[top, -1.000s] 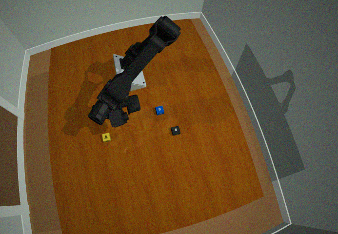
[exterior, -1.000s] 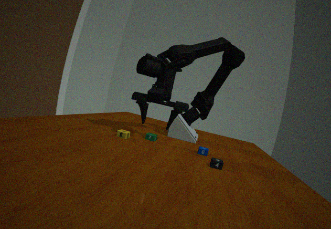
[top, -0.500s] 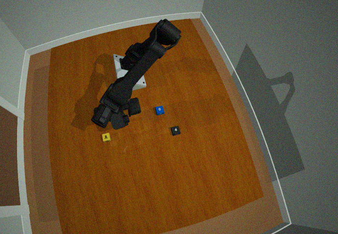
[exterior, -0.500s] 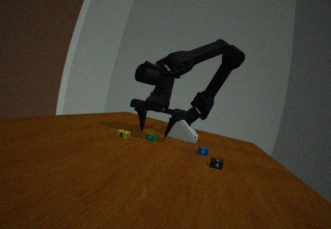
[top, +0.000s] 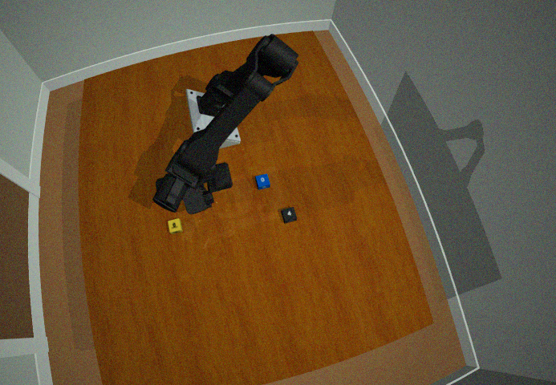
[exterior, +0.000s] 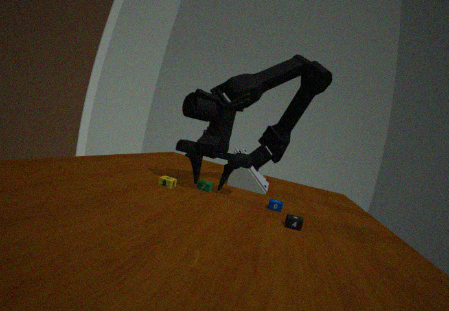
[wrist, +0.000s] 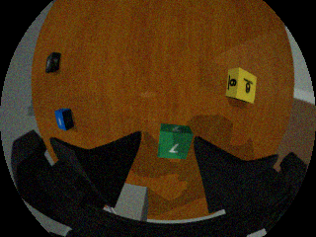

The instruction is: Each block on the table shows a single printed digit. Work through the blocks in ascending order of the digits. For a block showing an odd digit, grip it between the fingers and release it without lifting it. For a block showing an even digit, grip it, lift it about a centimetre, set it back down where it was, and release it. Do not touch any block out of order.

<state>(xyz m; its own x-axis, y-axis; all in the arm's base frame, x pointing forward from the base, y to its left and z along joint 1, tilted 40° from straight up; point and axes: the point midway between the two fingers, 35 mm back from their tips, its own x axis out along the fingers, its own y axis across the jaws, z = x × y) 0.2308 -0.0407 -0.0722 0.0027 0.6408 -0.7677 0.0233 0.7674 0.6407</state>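
Right now the blue block is 1 cm ahead of my gripper tip and 17 cm to the left of it. From my gripper tip the other things lie so: black block 12 cm ahead, 21 cm to the left; green block 1 cm to the right; yellow block 7 cm ahead, 8 cm to the right.
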